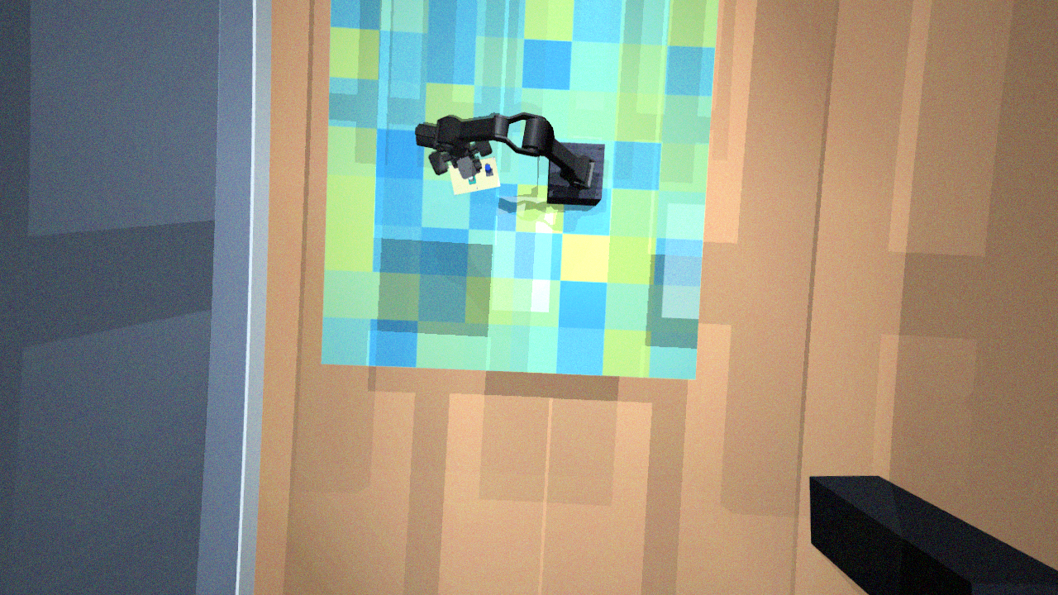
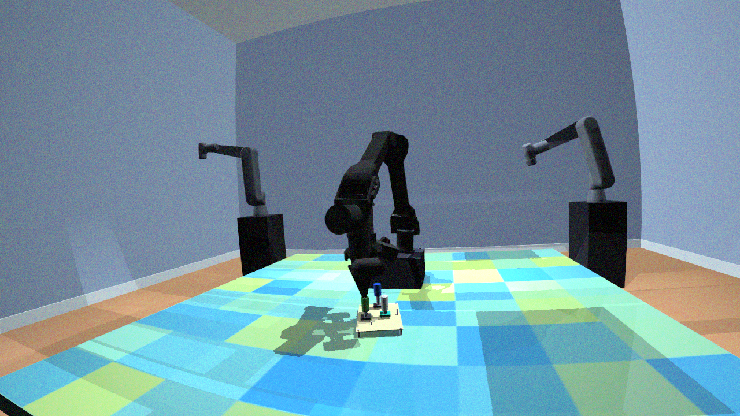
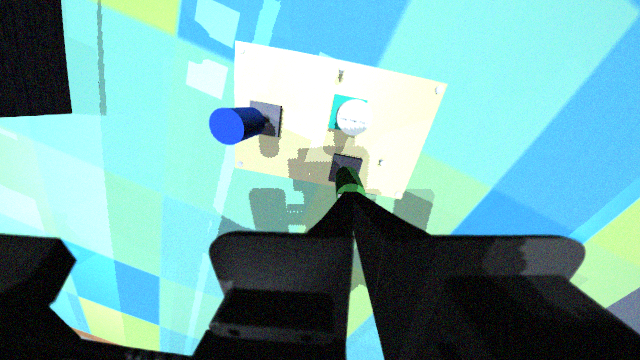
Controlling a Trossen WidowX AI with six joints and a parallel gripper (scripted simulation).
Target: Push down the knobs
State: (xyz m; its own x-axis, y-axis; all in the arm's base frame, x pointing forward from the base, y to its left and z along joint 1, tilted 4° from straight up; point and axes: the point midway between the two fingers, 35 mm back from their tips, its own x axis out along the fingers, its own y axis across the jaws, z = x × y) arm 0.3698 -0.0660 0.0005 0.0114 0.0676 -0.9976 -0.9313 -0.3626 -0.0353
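The green knob lies 1 cm below my gripper tip. Also, from my gripper tip: grey knob 2 cm behind, 4 cm to the left, 2 cm below; teal potentiometer 2 cm behind, 4 cm to the left, 3 cm below.
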